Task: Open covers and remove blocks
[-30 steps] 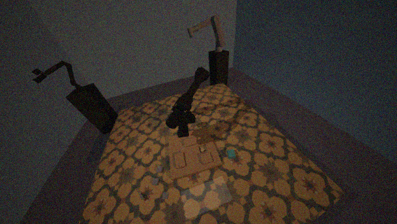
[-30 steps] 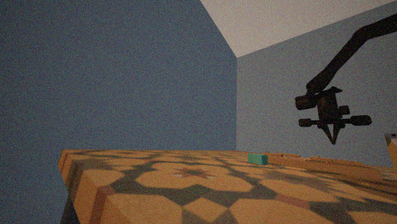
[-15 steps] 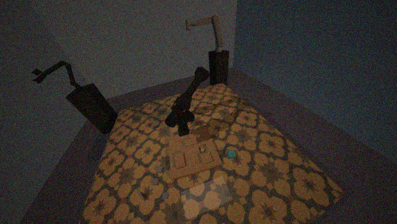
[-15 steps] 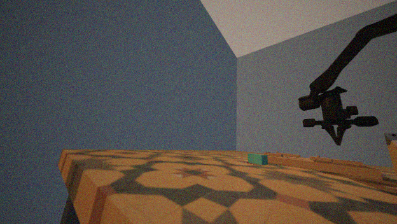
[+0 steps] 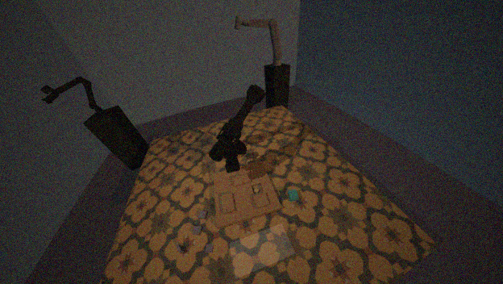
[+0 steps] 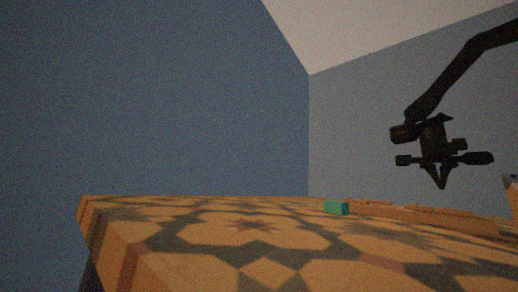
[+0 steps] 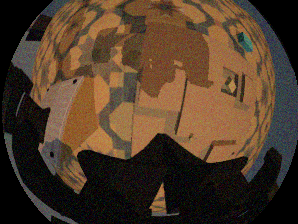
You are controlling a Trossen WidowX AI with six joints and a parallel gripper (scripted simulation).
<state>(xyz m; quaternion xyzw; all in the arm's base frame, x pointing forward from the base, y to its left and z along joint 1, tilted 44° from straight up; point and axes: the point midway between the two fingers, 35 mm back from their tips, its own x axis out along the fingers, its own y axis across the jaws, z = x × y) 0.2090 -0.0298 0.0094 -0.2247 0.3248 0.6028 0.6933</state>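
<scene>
My gripper tip is 100 mm short of the tan puzzle board, 60 mm above it and 10 mm to the left of it. Round my gripper tip: teal block 260 mm ahead, 200 mm to the left, 70 mm below.
</scene>
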